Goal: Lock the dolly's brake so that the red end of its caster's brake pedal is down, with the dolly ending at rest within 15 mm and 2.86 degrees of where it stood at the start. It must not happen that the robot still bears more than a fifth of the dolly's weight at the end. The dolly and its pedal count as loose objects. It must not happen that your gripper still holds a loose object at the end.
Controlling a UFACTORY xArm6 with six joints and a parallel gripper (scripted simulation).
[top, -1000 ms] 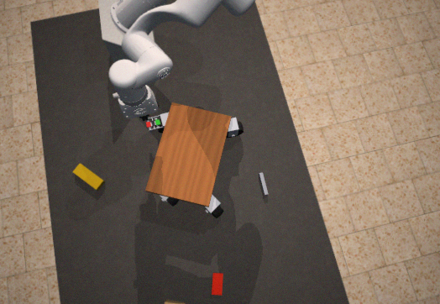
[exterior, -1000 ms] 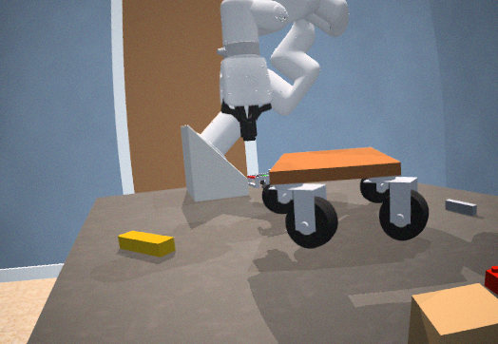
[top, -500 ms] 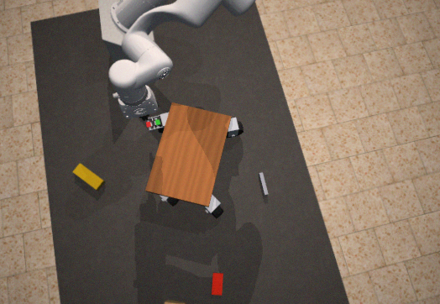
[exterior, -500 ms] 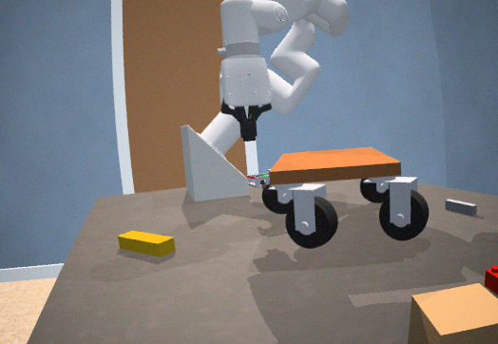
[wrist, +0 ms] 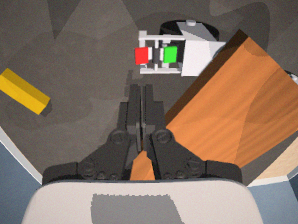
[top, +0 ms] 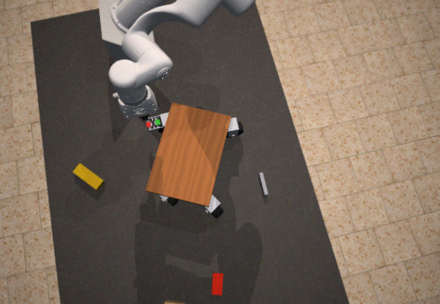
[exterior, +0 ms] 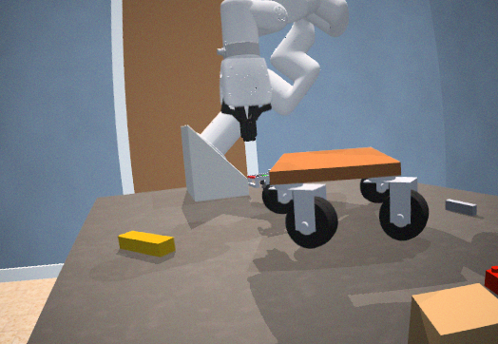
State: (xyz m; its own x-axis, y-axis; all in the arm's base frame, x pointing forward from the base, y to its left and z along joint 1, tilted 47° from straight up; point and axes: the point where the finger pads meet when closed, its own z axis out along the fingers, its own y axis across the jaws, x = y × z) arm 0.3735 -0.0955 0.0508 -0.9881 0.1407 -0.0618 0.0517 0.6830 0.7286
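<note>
Now: the pedal 1 cm to the left of my hand and 10 cm below it. Round my hand: grey bar (30 cm ahead, 31 cm to the left, 17 cm below); then red block (55 cm ahead, 6 cm to the left, 17 cm below); then yellow block (9 cm ahead, 25 cm to the right, 17 cm below).
</note>
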